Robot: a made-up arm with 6 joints.
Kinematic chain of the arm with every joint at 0, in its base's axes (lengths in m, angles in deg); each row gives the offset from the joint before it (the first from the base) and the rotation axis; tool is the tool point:
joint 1: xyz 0 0 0.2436 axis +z
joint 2: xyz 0 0 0 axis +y
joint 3: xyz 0 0 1.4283 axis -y
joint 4: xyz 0 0 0 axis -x
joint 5: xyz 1.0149 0 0 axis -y
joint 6: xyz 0 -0.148 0 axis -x
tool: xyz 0 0 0
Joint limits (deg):
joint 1: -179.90..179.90
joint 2: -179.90..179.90
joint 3: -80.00..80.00
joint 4: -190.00..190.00
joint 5: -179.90..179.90
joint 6: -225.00..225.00
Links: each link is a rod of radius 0.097 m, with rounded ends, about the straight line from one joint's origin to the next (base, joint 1, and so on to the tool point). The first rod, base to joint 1, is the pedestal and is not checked.
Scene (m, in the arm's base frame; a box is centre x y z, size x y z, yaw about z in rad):
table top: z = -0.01
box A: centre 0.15 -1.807 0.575 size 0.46 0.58 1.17 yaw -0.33
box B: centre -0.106 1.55 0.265 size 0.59 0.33 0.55 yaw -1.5
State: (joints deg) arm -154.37 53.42 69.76 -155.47 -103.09 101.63
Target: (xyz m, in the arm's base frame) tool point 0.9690 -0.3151 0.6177
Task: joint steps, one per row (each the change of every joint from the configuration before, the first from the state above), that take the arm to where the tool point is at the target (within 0.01 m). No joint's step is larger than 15 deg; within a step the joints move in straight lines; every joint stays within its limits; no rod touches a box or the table.
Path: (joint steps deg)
1: 14.70 -5.31 -9.19 0.56 1.47 2.66
2: 14.69 -5.31 -9.18 0.56 1.47 2.66
3: 14.70 -5.31 -9.19 0.56 1.47 2.65
4: 14.69 -5.31 -9.19 0.56 1.47 2.66
5: 14.70 -5.32 -9.18 0.56 1.47 2.66
6: 11.12 -0.49 -12.19 0.43 -1.47 -2.66
7: 11.12 -0.49 -12.18 0.42 -1.47 -2.66
8: 11.13 -0.49 -12.18 0.42 -1.47 -2.65
9: 11.12 -0.49 -12.18 0.42 -1.47 -2.66
10: 11.12 -0.49 -12.18 0.42 -1.47 -2.66

